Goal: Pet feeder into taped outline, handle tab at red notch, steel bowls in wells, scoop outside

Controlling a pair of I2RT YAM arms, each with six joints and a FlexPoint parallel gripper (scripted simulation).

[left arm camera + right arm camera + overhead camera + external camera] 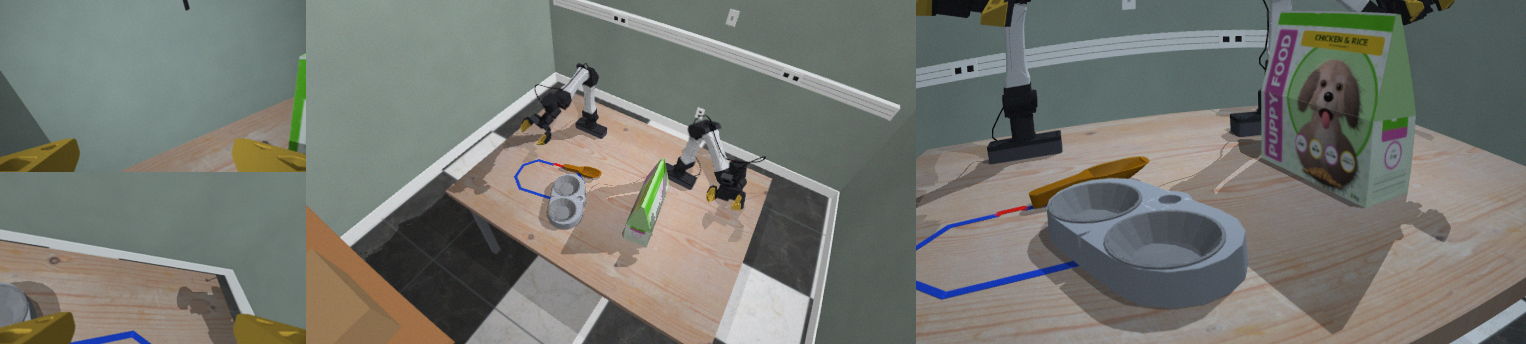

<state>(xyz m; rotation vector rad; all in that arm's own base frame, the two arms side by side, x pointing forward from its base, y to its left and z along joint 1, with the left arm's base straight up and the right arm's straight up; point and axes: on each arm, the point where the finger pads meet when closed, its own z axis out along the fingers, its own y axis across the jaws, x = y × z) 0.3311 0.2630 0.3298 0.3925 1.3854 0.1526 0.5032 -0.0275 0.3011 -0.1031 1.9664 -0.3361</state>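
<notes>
Now: right hand 320 mm above the grey pet feeder, 230 mm to the right of it and 10 mm short of it. Also, from my right hand: puppy food bag (590 mm to the left, 190 mm below, 160 mm behind); blue taped outline (330 mm below, 40 mm to the left, 40 mm behind); orange scoop (310 mm below, 190 mm behind, 170 mm to the left).
</notes>
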